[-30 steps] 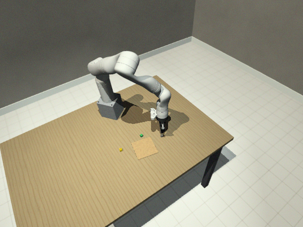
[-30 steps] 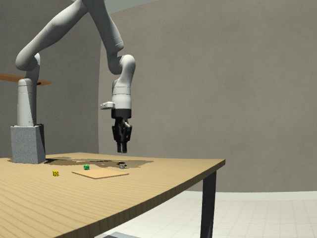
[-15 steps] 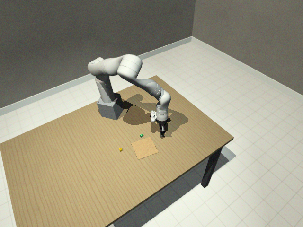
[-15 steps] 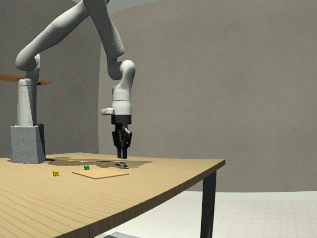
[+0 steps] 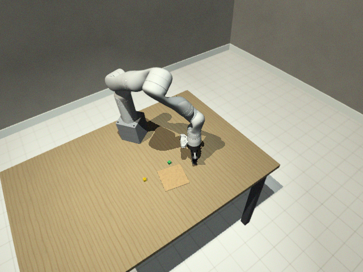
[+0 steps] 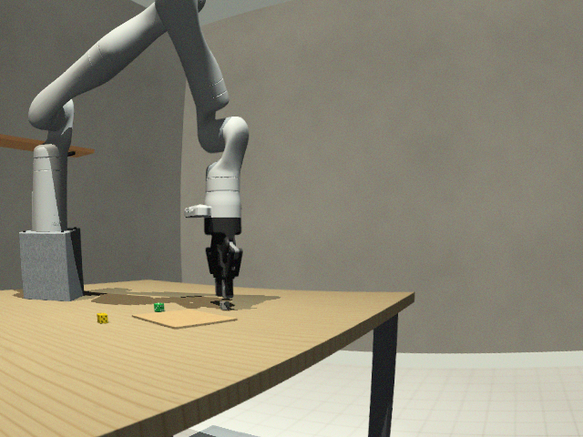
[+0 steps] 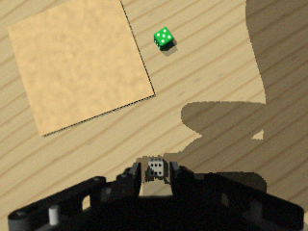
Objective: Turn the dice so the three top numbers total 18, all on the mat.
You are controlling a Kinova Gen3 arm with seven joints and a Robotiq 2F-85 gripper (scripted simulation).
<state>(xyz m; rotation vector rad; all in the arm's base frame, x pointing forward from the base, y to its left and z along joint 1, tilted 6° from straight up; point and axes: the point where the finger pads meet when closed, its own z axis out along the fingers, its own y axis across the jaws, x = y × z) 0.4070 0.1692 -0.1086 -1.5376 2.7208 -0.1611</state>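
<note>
Right now the white die is 40 mm below my hand. Also, from my hand: yellow die 290 mm to the right, 60 mm behind, 40 mm below; tan mat 150 mm to the right, 40 mm below, 10 mm ahead; green die 110 mm to the right, 80 mm behind, 40 mm below.
</note>
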